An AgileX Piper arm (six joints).
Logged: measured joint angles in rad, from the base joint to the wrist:
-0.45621, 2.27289, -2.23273, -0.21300, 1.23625, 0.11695
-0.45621, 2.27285, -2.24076, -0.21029, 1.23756, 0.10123
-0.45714, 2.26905, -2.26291, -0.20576, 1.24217, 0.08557
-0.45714, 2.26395, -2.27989, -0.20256, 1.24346, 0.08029
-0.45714, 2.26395, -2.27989, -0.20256, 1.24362, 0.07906
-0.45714, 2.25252, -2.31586, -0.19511, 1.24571, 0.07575
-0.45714, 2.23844, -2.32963, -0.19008, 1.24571, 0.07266
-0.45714, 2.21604, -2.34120, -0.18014, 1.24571, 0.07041
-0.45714, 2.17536, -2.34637, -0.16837, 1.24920, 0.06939
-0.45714, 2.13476, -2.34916, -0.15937, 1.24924, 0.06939
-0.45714, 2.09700, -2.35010, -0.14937, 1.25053, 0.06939
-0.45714, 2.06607, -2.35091, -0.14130, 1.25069, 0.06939
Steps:
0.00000, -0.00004, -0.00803, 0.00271, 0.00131, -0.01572
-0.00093, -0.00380, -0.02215, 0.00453, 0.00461, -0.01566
0.00000, -0.00510, -0.01698, 0.00320, 0.00129, -0.00528
0.00000, 0.00000, 0.00000, 0.00000, 0.00016, -0.00123
0.00000, -0.01143, -0.03597, 0.00745, 0.00209, -0.00331
0.00000, -0.01408, -0.01377, 0.00503, 0.00000, -0.00309
0.00000, -0.02240, -0.01157, 0.00994, 0.00000, -0.00225
0.00000, -0.04068, -0.00517, 0.01177, 0.00349, -0.00102
0.00000, -0.04060, -0.00279, 0.00900, 0.00004, 0.00000
0.00000, -0.03776, -0.00094, 0.01000, 0.00129, 0.00000
0.00000, -0.03093, -0.00081, 0.00807, 0.00016, 0.00000

